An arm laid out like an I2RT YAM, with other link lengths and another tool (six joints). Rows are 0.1 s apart.
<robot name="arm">
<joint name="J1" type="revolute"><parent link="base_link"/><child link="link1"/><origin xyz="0 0 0.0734" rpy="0 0 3.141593"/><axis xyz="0 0 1"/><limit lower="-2.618" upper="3.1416"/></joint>
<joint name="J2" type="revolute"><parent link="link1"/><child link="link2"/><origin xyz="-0.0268 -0.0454 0.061" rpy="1.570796 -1.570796 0"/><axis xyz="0 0 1"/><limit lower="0" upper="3.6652"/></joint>
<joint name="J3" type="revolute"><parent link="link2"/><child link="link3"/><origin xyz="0 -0.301 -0.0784" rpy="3.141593 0 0"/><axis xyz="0 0 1"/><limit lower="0" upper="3.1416"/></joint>
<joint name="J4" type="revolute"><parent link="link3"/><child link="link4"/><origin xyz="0.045 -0.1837 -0.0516" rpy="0 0 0"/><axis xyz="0 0 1"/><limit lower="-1.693" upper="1.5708"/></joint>
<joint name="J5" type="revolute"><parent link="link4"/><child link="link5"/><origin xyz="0.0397 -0.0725 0.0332" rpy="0 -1.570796 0"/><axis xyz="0 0 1"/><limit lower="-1.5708" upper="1.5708"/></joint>
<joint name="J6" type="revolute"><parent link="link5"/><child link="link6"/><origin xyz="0 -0.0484 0.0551" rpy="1.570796 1.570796 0"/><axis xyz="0 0 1"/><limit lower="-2.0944" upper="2.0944"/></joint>
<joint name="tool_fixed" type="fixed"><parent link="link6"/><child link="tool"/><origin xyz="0.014 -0.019 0.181" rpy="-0.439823 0 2.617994"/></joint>
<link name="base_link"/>
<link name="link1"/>
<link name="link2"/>
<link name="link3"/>
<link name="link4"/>
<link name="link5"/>
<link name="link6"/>
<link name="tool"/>
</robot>
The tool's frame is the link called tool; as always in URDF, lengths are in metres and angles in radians.
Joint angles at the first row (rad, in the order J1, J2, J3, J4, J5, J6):
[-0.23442, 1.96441, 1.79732, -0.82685, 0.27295, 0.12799]
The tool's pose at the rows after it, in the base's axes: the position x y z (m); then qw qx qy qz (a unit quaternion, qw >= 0):
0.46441 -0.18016 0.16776 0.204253 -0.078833 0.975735 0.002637
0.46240 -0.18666 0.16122 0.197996 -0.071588 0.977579 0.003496
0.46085 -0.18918 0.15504 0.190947 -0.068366 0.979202 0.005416
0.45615 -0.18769 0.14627 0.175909 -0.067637 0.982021 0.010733
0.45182 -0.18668 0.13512 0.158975 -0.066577 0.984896 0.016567
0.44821 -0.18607 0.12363 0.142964 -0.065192 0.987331 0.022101
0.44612 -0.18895 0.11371 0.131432 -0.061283 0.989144 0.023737
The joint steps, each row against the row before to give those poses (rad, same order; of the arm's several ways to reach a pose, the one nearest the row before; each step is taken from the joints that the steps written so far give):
[-0.01487, 0.01907, 0.00002, -0.00155, 0.00000, 0.00000]
[-0.01372, 0.01412, 0.00001, 0.00038, 0.00000, 0.00039]
[-0.00575, 0.01221, 0.00000, -0.00305, -0.00001, -0.00002]
[0.00039, 0.01256, -0.00007, -0.01979, 0.00000, 0.00001]
[-0.00037, 0.01909, 0.00002, -0.01718, 0.00001, -0.00037]
[-0.00077, 0.02137, -0.00038, -0.01258, 0.00000, -0.00001]
[-0.00495, 0.02172, 0.00001, -0.00194, 0.00420, 0.00039]

